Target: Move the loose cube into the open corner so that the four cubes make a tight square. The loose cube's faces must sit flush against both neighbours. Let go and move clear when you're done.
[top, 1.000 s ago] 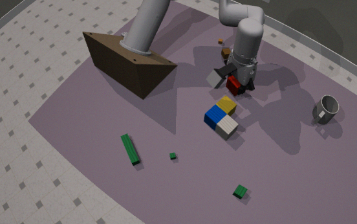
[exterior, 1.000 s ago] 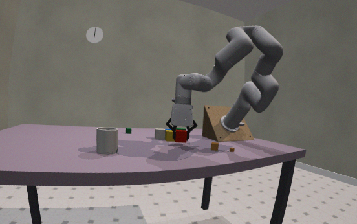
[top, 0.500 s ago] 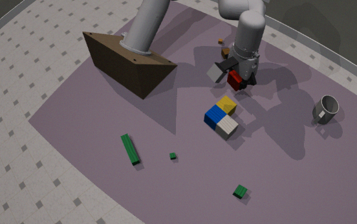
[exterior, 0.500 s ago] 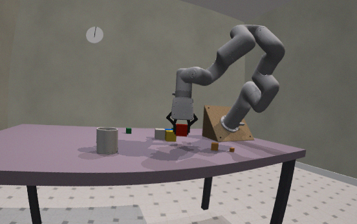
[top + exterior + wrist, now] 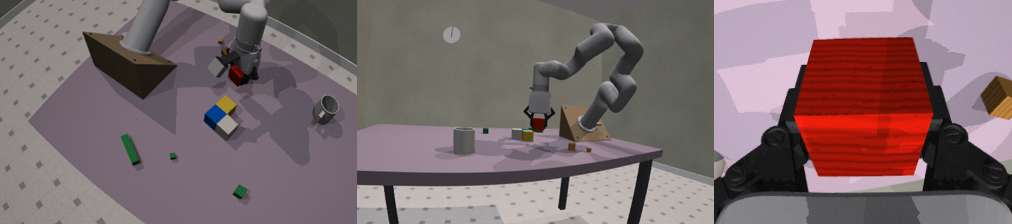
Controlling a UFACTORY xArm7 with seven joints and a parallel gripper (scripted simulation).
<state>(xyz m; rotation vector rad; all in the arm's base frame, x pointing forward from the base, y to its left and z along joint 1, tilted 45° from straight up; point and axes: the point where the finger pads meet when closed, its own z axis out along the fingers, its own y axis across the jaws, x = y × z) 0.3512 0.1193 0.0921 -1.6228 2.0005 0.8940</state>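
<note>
The white cube lies 70 mm ahead of my hand, 150 mm to the right of it and 70 mm below it. Round my hand: green bar (110 mm behind, 410 mm to the right, 80 mm below); then red cube (right at my hand).
</note>
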